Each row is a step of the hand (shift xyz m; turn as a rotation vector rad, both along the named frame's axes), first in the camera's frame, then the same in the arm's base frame.
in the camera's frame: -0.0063 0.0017 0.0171 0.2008 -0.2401 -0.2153
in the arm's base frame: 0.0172 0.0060 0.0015 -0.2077 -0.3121 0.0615
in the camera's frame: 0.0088 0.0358 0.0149 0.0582 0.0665 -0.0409
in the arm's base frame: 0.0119 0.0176 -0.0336 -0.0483 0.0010 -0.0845
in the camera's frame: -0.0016 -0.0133 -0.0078 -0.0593 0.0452 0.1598
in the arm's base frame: -0.0068 -0.0078 0.0116 0.1590 0.0759 -0.0074
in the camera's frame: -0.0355 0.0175 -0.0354 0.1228 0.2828 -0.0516
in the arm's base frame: -0.0347 0.0377 0.0138 -0.0774 0.0979 -0.2866
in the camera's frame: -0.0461 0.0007 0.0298 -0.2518 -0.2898 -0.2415
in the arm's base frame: 0.0319 0.0350 0.0278 -0.2077 -0.0099 0.4031
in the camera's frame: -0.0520 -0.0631 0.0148 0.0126 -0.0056 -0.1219
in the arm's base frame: 0.0218 -0.0036 0.0801 -0.1217 -0.0143 0.0061
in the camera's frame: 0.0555 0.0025 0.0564 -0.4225 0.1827 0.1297
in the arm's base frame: 0.0532 -0.0389 -0.0438 0.1375 0.4373 0.1364
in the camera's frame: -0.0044 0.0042 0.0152 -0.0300 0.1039 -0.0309
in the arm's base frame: 0.0151 0.0062 -0.0015 -0.0366 0.0916 -0.0541
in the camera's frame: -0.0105 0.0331 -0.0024 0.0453 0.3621 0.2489
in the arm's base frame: -0.0042 0.0300 -0.0172 0.2203 0.2116 -0.3191
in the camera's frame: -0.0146 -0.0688 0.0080 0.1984 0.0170 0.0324
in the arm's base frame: 0.0135 -0.0352 0.0599 0.0212 -0.1355 -0.1480
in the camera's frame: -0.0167 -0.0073 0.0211 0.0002 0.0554 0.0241
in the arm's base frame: 0.0224 0.0077 0.0148 0.0201 0.0372 -0.0431
